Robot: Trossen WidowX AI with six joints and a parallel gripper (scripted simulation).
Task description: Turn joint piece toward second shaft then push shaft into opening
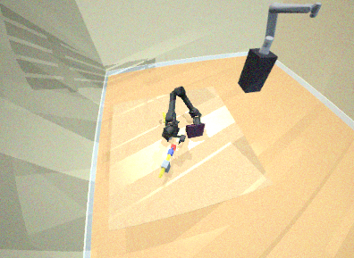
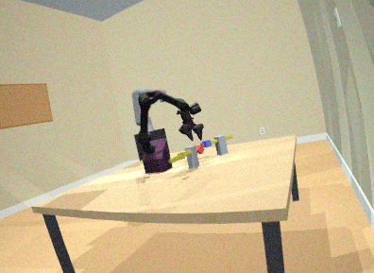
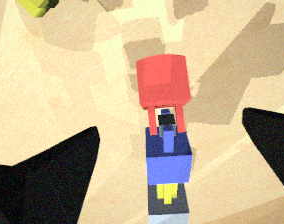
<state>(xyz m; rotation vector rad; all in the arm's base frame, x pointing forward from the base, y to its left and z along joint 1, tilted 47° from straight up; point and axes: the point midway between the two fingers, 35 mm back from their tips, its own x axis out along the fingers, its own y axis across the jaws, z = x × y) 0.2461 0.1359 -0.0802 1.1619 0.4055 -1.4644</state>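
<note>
My gripper tip is 60 mm above the red joint piece and 10 mm to the right of it.
</note>
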